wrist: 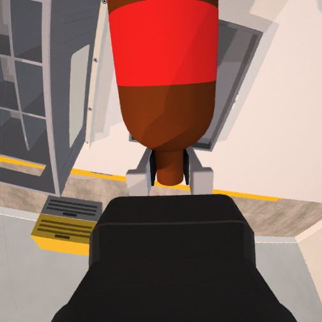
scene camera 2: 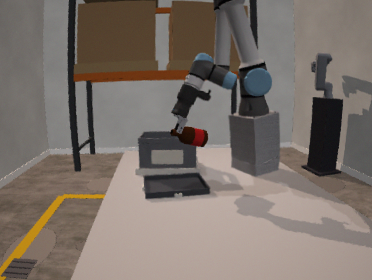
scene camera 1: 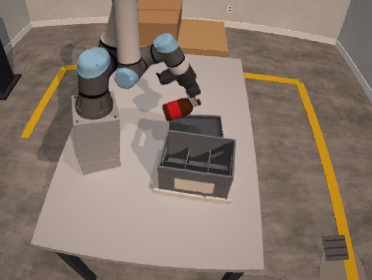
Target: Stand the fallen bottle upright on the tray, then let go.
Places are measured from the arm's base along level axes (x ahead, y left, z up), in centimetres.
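Pixels of known places: gripper, fingertip midpoint: [scene camera 2: 177, 132] [scene camera 1: 194, 102]; arm's base, link origin: [scene camera 2: 253, 113] [scene camera 1: 94, 106].
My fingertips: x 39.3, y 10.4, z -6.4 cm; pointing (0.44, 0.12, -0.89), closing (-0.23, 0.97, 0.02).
Ahead of a thing's pixels: the offset from my fingertips to its middle. Level surfaces: height alone.
A brown bottle @(dz -1.7, dx -5.0, dy -1.1 cm) [scene camera 1: 179, 108] [scene camera 2: 192, 136] [wrist: 167, 100] with a red label hangs in the air, tilted close to horizontal, its base end slightly lower than its neck. My gripper [scene camera 1: 194, 101] [scene camera 2: 178, 128] [wrist: 169, 158] is shut on the bottle's neck, with one finger on each side in the wrist view. The dark, shallow tray @(dz -21.2, dx +1.9, dy +4.1 cm) [scene camera 1: 216, 120] [scene camera 2: 176, 193] [wrist: 244, 65] lies flat on the table below the bottle. In scene camera 1 the divided box hides the tray's near part; in the wrist view the bottle hides much of the tray.
A tall grey divided box @(dz -13.7, dx +1.4, dy -22.2 cm) [scene camera 1: 196, 172] [scene camera 2: 167, 144] [wrist: 62, 100] stands on the table right beside the tray. The arm's grey pedestal [scene camera 1: 96, 145] [scene camera 2: 255, 145] stands on the other side. The white table @(dz -22.4 cm) [scene camera 1: 150, 230] [scene camera 2: 200, 240] carries them all.
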